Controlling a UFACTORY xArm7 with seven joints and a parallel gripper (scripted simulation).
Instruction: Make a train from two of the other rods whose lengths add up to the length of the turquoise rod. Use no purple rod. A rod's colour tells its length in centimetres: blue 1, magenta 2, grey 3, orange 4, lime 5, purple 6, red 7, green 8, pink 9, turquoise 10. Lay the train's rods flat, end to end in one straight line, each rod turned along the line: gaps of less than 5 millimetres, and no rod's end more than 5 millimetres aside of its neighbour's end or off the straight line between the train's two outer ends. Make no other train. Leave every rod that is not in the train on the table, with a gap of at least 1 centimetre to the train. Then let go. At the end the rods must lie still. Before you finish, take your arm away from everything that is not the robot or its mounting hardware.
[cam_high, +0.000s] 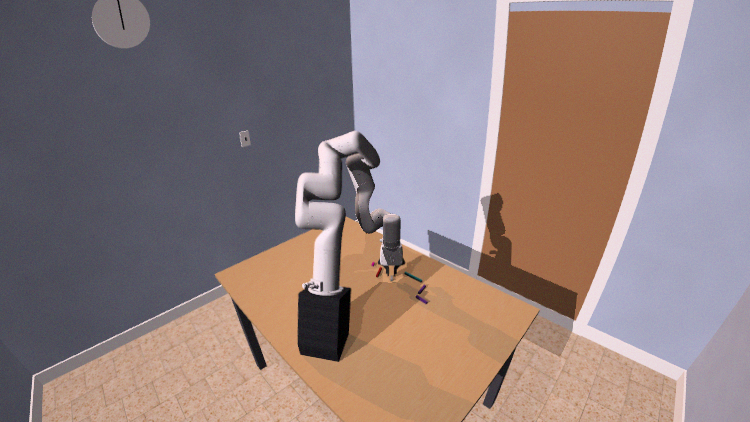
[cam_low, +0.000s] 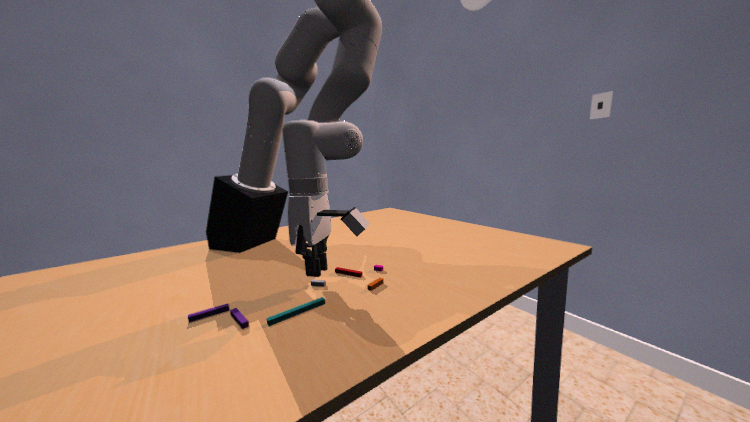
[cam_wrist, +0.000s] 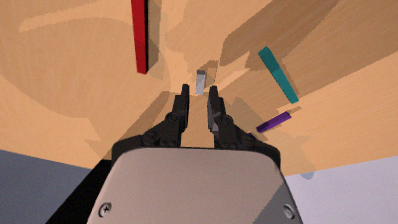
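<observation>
Now: hand 4 cm above the grey rod. Also, from my hand: orange rod: 9 cm ahead, 9 cm to the left, 4 cm below; turquoise rod: 8 cm ahead, 7 cm to the right, 4 cm below; red rod: 8 cm to the left, 4 cm below.
</observation>
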